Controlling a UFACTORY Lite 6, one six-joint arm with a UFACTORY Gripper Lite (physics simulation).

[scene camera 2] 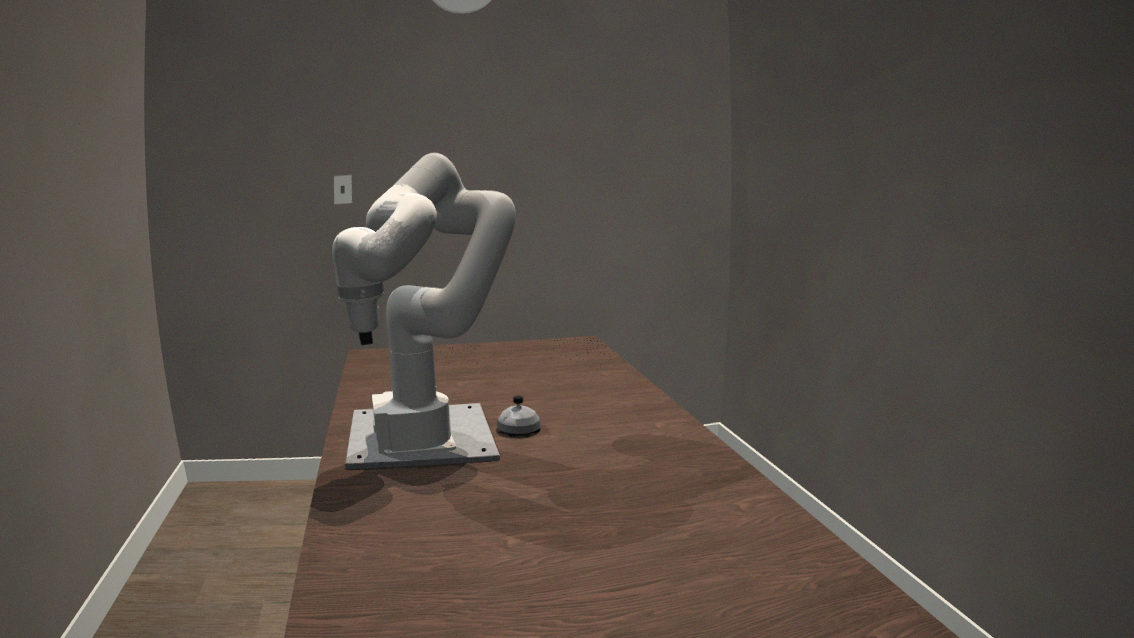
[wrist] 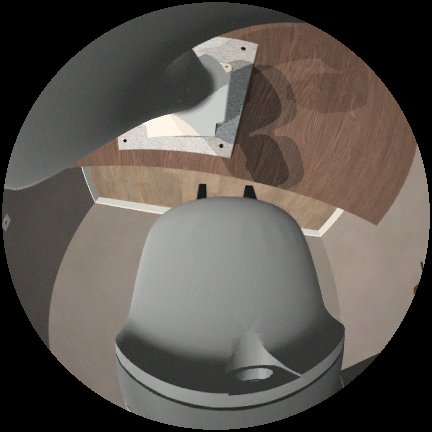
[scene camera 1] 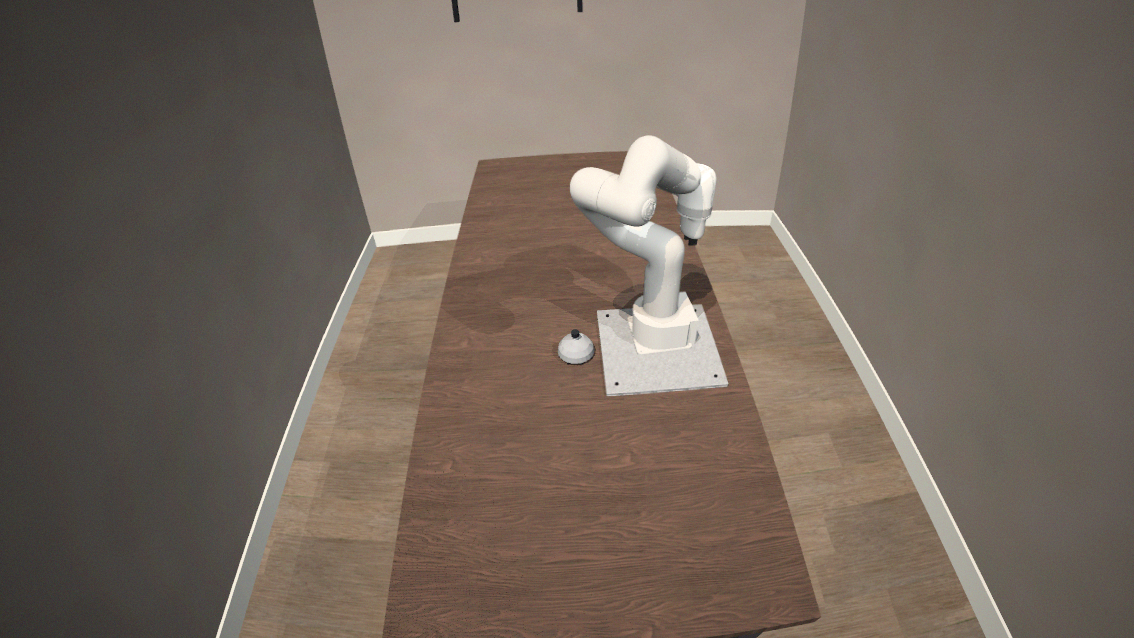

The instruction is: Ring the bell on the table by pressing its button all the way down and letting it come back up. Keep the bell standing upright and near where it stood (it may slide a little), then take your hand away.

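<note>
There is a bell (scene camera 2: 515, 421) that I can see, and the same bell is visible to me at (scene camera 1: 574, 351) too.
</note>
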